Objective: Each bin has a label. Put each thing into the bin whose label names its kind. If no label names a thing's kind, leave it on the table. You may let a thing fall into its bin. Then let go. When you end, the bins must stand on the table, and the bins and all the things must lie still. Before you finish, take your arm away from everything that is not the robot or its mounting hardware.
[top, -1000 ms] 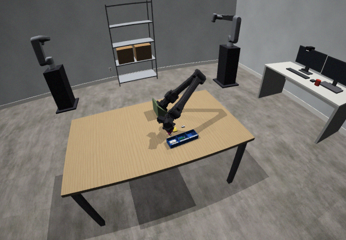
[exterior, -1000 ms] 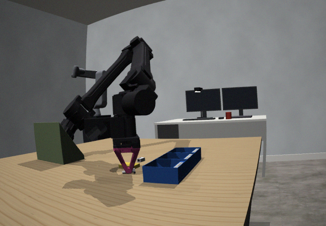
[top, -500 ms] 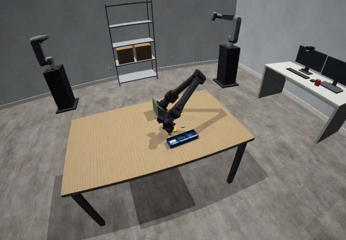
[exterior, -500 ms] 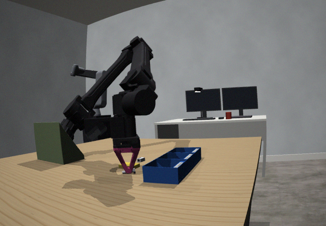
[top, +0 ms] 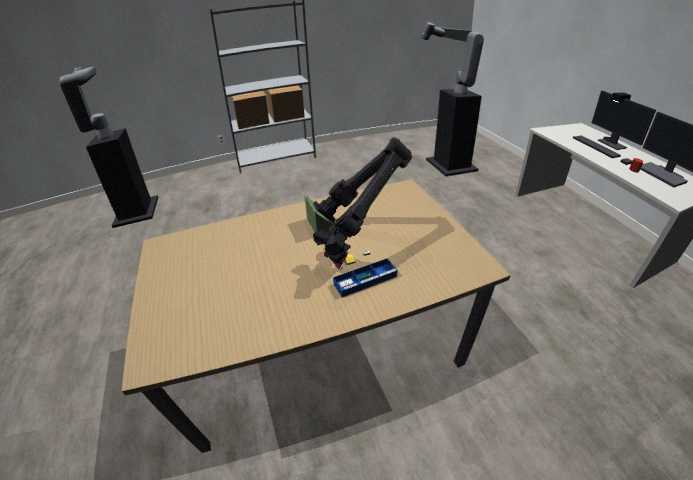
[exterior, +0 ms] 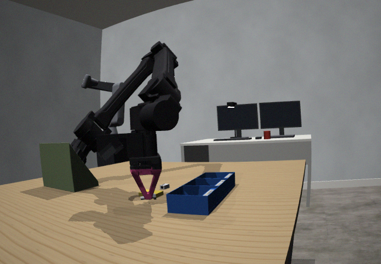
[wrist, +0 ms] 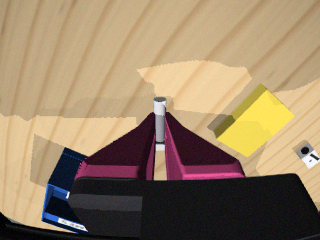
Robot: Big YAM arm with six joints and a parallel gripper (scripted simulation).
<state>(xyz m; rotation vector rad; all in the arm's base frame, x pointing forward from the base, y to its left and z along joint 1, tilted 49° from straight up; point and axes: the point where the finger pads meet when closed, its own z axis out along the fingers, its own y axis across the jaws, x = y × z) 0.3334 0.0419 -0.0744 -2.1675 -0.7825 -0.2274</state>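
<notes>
The green battery lies 100 mm ahead of my hand and 80 mm to the left of it. Also, from my hand: blue three-part bin (100 mm ahead, 80 mm to the left); bolt (right at my hand); yellow block (60 mm to the left, 40 mm behind, 10 mm below).
</notes>
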